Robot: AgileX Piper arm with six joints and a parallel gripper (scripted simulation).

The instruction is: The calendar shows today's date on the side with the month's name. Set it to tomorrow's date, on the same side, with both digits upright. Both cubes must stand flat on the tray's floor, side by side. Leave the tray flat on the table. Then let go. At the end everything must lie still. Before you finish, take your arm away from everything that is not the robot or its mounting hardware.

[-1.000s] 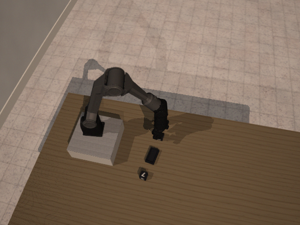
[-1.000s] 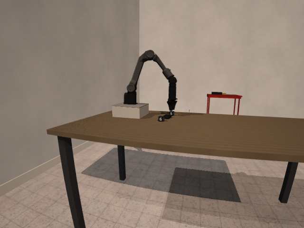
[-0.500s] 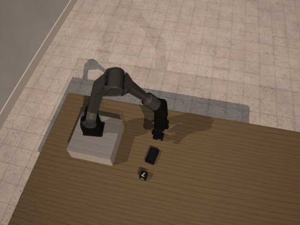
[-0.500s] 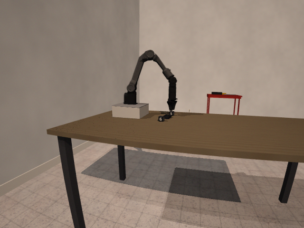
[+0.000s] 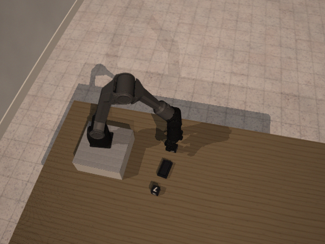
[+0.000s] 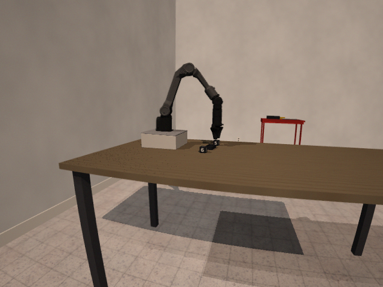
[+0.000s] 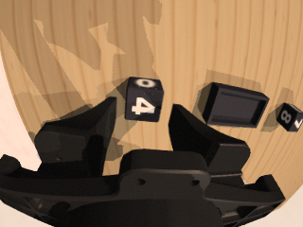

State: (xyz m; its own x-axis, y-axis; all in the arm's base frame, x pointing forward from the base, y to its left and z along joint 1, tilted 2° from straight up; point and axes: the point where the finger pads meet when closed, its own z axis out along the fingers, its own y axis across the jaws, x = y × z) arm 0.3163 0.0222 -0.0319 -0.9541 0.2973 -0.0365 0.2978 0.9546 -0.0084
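Now: hand 11 cm to the left of the tray, 4 cm above it and 3 cm past it. Also, from my hand: black number cube 21 cm to the right, 6 cm behind, 3 cm below.
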